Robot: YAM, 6 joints.
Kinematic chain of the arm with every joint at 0, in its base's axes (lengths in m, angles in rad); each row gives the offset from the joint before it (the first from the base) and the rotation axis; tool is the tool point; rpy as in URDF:
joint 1: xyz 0 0 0.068 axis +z
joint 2: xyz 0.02 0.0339 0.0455 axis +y
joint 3: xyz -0.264 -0.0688 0 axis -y
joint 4: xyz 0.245 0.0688 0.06 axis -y
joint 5: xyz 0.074 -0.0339 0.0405 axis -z
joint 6: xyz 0.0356 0 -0.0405 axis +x
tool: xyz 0 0 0 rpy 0 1.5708 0
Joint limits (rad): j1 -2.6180..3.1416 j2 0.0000..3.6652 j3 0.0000..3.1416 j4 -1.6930..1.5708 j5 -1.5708..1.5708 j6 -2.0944..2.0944
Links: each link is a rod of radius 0.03 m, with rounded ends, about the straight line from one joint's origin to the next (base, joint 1, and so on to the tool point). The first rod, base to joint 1, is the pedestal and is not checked.
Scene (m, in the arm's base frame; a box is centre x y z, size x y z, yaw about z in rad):
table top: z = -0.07
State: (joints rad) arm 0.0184 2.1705 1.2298 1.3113 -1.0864 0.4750
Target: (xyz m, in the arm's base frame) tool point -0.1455 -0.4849 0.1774
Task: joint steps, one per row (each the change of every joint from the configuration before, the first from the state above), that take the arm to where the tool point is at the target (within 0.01 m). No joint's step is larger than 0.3 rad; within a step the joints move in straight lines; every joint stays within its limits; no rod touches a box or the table.
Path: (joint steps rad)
1: -0.2768 0.0310 0.0408 -0.0135 0.0213 0.0000
2: -0.2767 0.0310 0.0408 -0.0135 0.0213 0.0000
3: -0.2768 0.0310 0.0408 -0.0135 0.0213 0.0000
4: -0.2768 0.0310 0.0408 -0.0135 0.0213 0.0000
5: -0.2768 0.0310 0.0408 -0.0135 0.0213 0.0000
6: -0.2767 0.0310 0.0409 -0.0135 0.0213 0.0000
7: -0.2768 0.0310 0.0408 -0.0136 0.0212 0.0000

